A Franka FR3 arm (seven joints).
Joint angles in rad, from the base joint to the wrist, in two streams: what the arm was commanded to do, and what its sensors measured. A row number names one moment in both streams.
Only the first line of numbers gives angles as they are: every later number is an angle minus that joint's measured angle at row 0.
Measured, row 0:
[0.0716 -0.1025 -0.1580 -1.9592 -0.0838 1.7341 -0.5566]
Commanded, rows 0 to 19:
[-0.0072 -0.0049 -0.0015 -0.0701 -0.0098 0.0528 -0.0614]
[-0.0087 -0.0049 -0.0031 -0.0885 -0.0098 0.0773 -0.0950]
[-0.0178 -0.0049 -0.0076 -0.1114 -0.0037 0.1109 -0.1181]
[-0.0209 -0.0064 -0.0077 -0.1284 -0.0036 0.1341 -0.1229]
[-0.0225 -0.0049 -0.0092 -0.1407 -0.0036 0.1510 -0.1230]
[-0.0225 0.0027 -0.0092 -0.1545 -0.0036 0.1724 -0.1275]
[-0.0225 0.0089 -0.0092 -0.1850 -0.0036 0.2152 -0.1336]
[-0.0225 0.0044 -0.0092 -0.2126 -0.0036 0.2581 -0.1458]
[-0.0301 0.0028 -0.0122 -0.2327 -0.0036 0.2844 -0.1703]
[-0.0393 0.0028 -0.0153 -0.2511 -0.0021 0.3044 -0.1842]
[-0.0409 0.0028 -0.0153 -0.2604 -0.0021 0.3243 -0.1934]
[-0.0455 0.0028 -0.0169 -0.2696 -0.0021 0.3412 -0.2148]
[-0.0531 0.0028 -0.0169 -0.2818 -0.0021 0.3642 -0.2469]
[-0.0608 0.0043 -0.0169 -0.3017 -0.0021 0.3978 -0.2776]
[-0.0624 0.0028 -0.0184 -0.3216 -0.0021 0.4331 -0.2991]
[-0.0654 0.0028 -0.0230 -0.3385 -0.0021 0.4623 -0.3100]
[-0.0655 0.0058 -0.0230 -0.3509 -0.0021 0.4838 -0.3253]
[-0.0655 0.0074 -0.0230 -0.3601 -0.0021 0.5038 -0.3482]
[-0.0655 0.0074 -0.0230 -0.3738 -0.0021 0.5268 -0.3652]
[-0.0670 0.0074 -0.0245 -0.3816 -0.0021 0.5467 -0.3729]
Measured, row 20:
[-0.0560 0.0237 -0.0276 -0.3267 0.0000 0.4695 -0.3202]
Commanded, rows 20 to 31:
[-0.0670 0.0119 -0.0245 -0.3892 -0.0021 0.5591 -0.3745]
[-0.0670 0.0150 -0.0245 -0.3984 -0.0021 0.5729 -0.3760]
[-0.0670 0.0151 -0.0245 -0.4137 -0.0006 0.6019 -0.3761]
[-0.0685 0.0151 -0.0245 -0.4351 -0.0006 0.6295 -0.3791]
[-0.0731 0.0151 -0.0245 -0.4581 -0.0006 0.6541 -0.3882]
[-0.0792 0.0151 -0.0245 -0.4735 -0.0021 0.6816 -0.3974]
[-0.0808 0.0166 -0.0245 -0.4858 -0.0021 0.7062 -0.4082]
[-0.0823 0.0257 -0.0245 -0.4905 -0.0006 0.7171 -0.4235]
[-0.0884 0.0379 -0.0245 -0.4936 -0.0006 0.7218 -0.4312]
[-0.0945 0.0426 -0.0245 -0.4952 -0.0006 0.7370 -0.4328]
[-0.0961 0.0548 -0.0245 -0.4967 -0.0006 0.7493 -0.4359]
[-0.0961 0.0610 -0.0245 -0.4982 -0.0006 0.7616 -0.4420]
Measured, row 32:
[-0.0769 0.0435 -0.0304 -0.4764 0.0000 0.7044 -0.4091]
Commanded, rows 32 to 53:
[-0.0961 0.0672 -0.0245 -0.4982 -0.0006 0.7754 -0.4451]
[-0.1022 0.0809 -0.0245 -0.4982 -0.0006 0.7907 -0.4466]
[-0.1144 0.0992 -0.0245 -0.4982 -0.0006 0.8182 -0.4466]
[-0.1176 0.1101 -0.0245 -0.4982 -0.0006 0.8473 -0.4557]
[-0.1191 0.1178 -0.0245 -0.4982 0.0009 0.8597 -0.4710]
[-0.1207 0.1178 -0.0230 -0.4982 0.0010 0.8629 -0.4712]
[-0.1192 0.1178 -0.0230 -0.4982 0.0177 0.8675 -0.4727]
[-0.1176 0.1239 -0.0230 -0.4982 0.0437 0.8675 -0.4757]
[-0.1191 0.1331 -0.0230 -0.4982 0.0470 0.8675 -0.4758]
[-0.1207 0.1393 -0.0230 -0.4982 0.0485 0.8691 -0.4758]
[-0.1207 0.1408 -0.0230 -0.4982 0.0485 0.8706 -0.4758]
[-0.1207 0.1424 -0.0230 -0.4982 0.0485 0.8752 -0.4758]
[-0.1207 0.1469 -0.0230 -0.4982 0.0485 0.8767 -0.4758]
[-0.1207 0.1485 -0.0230 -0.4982 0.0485 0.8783 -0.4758]
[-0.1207 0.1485 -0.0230 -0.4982 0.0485 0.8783 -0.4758]
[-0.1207 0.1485 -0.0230 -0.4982 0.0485 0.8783 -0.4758]
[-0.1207 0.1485 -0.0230 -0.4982 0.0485 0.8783 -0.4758]
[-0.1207 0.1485 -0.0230 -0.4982 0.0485 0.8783 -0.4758]
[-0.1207 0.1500 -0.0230 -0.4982 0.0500 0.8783 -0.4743]
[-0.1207 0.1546 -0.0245 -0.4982 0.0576 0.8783 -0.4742]
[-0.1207 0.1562 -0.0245 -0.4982 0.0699 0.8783 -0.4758]
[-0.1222 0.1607 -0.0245 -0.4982 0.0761 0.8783 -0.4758]
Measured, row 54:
[-0.1066 0.1411 -0.0283 -0.4805 0.0372 0.8591 -0.4520]
